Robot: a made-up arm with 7 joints.
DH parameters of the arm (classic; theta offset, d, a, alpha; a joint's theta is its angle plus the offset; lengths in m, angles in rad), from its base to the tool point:
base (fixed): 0 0 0 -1.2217
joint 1: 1.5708 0 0 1.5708
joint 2: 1.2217 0 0 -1.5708
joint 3: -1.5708 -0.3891 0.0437 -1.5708
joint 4: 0 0 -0.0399 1.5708
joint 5: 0 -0.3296 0 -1.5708
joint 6: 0 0 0 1.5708
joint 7: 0 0 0 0
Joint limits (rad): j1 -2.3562..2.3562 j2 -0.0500..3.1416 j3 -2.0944..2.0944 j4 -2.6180..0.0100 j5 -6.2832..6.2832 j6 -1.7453..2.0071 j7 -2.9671..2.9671
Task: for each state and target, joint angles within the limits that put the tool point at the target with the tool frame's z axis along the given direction. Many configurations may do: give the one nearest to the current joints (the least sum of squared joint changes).
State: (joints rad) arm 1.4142 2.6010 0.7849 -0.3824 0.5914 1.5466 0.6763
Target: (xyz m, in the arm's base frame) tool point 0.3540 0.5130 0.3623 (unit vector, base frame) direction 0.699 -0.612 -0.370
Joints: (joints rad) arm 1.0851 2.4718 0.6417 -0.0615 0.4306 1.3143 0.6763
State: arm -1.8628 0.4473 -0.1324 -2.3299 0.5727 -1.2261 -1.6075
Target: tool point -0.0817 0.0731 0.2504 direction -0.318 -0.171 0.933
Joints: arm -2.2780 0.7083 0.5071 -2.6160 0.4434 -1.6336 -1.6075
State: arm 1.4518 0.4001 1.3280 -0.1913 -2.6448 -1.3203 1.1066
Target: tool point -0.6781 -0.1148 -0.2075 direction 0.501 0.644 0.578
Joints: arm 1.3454 0.0959 1.3559 0.0080 -2.6140 -0.7251 1.1066
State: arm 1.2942 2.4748 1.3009 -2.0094 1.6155 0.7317 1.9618
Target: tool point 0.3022 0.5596 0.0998 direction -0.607 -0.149 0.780
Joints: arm 1.4187 1.8872 1.1305 -1.1839 2.2124 0.8118 1.9618
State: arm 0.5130 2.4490 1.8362 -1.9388 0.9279 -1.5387 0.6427
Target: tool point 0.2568 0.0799 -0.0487 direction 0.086 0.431 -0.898
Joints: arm 1.3934 2.2072 1.0685 -2.6160 1.1989 -1.7012 0.6427
